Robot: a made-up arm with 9 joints. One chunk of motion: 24 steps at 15 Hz.
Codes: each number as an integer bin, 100 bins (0 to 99) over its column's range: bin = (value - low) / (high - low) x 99, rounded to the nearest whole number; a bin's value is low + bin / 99 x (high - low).
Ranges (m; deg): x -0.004..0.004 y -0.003..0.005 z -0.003..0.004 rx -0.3..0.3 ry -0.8..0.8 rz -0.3..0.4
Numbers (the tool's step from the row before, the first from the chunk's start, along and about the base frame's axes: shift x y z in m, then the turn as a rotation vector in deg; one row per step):
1: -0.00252 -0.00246 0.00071 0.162 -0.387 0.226
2: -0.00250 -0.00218 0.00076 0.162 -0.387 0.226
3: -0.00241 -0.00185 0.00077 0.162 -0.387 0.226
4: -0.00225 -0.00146 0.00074 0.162 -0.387 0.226
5: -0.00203 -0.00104 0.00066 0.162 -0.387 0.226
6: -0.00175 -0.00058 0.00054 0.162 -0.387 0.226
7: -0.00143 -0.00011 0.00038 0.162 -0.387 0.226
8: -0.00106 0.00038 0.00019 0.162 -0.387 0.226
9: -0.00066 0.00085 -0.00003 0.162 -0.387 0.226
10: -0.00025 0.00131 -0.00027 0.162 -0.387 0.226
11: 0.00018 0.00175 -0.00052 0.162 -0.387 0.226
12: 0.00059 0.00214 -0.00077 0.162 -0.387 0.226
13: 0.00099 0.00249 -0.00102 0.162 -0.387 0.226
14: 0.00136 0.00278 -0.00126 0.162 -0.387 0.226
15: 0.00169 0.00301 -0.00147 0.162 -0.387 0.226
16: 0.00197 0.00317 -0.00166 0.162 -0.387 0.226
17: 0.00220 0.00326 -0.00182 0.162 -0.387 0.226
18: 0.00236 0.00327 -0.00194 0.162 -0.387 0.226
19: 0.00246 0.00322 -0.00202 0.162 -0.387 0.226
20: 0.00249 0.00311 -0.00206 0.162 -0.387 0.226
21: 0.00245 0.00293 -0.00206 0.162 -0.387 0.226
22: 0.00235 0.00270 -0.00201 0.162 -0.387 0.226
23: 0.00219 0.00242 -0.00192 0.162 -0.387 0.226
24: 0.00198 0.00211 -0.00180 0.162 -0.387 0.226
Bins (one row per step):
1: 18 7 52 76 26 74
2: 19 10 53 76 26 74
3: 20 14 53 76 26 74
4: 22 19 53 76 26 74
5: 24 24 52 76 26 74
6: 28 30 50 76 26 74
7: 32 36 48 76 26 74
8: 36 42 45 76 26 74
9: 41 48 42 76 26 74
10: 46 53 39 76 26 74
11: 52 59 35 76 26 74
12: 57 64 32 76 26 74
13: 62 68 28 76 26 74
14: 66 72 25 76 26 74
15: 70 74 22 76 26 74
16: 74 76 19 76 26 74
17: 77 77 17 76 26 74
18: 79 78 15 76 26 74
19: 80 77 14 76 26 74
20: 80 76 13 76 26 74
21: 80 73 13 76 26 74
22: 79 71 14 76 26 74
23: 77 67 15 76 26 74
24: 74 63 17 76 26 74

